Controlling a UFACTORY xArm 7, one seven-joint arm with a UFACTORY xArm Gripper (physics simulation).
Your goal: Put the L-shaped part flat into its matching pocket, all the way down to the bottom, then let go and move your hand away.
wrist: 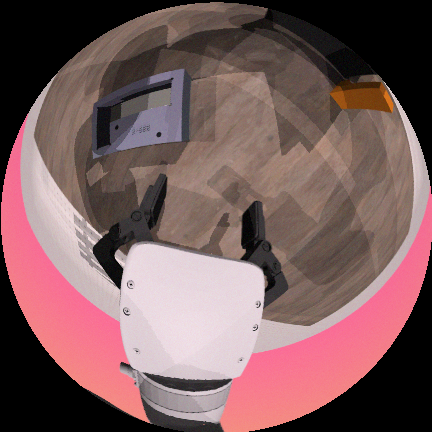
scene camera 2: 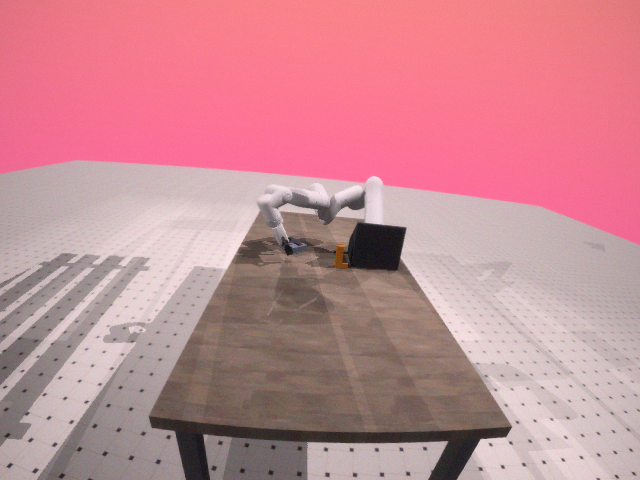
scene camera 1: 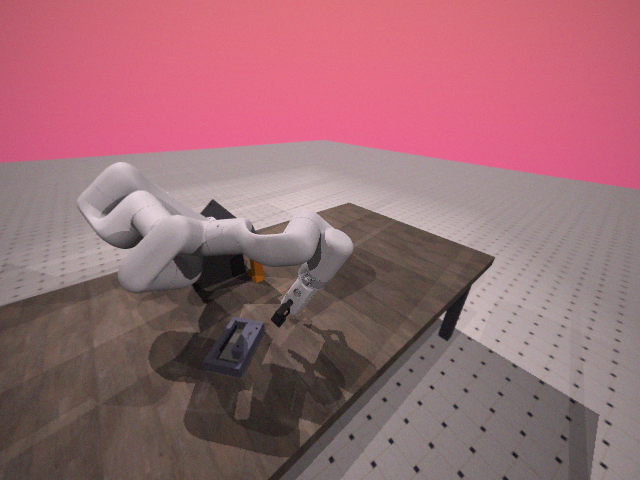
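Pixels of known places: gripper, between the fingertips: (wrist: 208,195) (scene camera 2: 287,249) (scene camera 1: 285,313); arm's base, origin of its link: (scene camera 2: 373,233).
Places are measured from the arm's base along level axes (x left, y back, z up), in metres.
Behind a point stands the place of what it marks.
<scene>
The orange L-shaped part (scene camera 1: 256,271) {x 0.113, y -0.174, z -0.103 m} (scene camera 2: 339,257) {x 0.135, y -0.155, z -0.097 m} (wrist: 365,97) stands upright on the table, close beside the black block; whether they touch I cannot tell. Its foot points toward the block in scene camera 2. The blue-grey tray (scene camera 1: 253,329) {x 0.016, y -0.398, z -0.116 m} (scene camera 2: 298,249) {x 0.025, y -0.363, z -0.129 m} (wrist: 142,131) {x 0.006, y -0.409, z -0.116 m} lies flat, and its recessed L-shaped pocket (wrist: 145,104) {x -0.035, y -0.389, z -0.147 m} is empty with a pale floor. My gripper (scene camera 1: 280,317) {x 0.107, y -0.406, z -0.101 m} (scene camera 2: 288,250) {x 0.107, y -0.406, z -0.101 m} (wrist: 208,195) {x 0.107, y -0.406, z -0.101 m} is open and empty, low above the table beside the tray. It is well apart from the orange part. My arm hides the upper end of the orange part in scene camera 1.
The large black block (scene camera 1: 218,269) {x 0.005, y -0.102, z -0.097 m} (scene camera 2: 377,246) {x 0.087, y 0.018, z -0.036 m} (wrist: 312,37) stands on the wooden table (scene camera 1: 408,253) {x 0.742, y -0.329, z -0.152 m} (scene camera 2: 330,361) {x 0.767, y -0.159, z -0.151 m} near the arm's base, right next to the orange part. The arm reaches over the table above this area. The table's long edge runs on the gripper's outer side.
</scene>
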